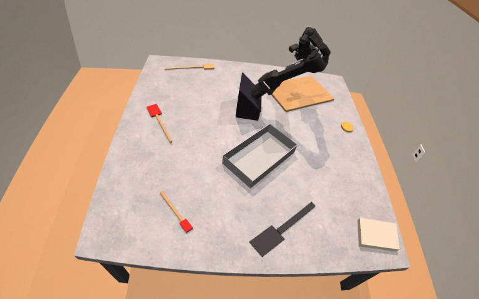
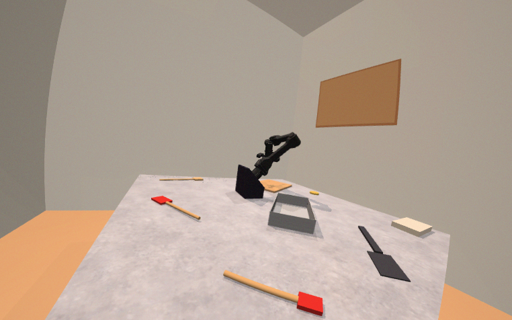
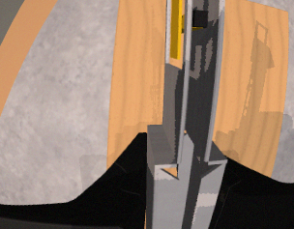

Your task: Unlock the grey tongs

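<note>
The wooden board lies 7 cm ahead of my gripper tip, 1 cm to the left of it and 14 cm below it. From my gripper tip the other things lie so: black spatula: 91 cm ahead, 23 cm to the right, 14 cm below; cream block: 97 cm ahead, 18 cm to the left, 13 cm below; grey roasting tin: 56 cm ahead, 28 cm to the right, 12 cm below.
</note>
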